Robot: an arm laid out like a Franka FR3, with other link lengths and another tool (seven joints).
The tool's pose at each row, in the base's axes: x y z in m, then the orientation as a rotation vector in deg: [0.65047, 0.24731, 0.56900, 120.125, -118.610, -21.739]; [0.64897, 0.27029, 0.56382, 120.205, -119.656, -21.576]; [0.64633, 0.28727, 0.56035, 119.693, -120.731, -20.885]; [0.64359, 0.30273, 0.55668, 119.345, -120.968, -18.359]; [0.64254, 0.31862, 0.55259, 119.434, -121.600, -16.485]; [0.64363, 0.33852, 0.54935, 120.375, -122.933, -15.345]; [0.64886, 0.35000, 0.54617, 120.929, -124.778, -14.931]
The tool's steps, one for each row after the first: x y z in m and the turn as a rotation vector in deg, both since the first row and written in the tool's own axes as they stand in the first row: [-0.02263, -0.00059, 0.00669, 0.679, -0.480, 0.371]; [-0.03938, 0.00053, 0.01174, 1.268, -0.464, 1.114]; [-0.05460, 0.00173, 0.01693, 2.198, 0.920, 1.577]; [-0.07021, 0.00118, 0.02204, 3.335, 1.559, 1.898]; [-0.08988, -0.00124, 0.02593, 5.003, 1.091, 1.955]; [-0.10113, -0.00742, 0.02806, 6.460, 0.105, 2.357]
